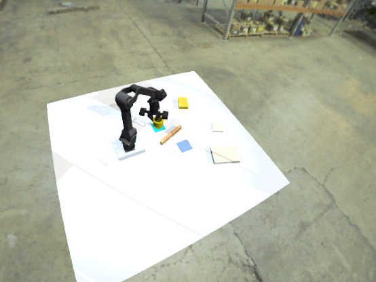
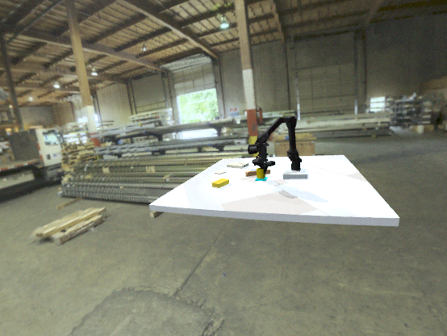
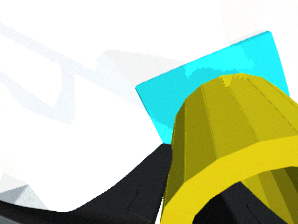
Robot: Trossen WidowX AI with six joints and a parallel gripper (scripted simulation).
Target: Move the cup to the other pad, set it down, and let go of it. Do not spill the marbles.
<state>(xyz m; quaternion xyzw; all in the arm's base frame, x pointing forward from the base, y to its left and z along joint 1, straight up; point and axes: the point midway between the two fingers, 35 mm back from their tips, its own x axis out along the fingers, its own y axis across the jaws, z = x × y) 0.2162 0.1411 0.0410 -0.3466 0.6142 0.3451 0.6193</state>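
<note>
The yellow cup lies 20 mm to the right of my gripper tip and 20 mm ahead of it. Round my gripper tip: wooden bar 120 mm to the right, 80 mm ahead, 40 mm below; then blue pad 230 mm to the right, 130 mm ahead, 50 mm below; then cyan pad 50 mm below, 20 mm ahead, 10 mm to the right.
</note>
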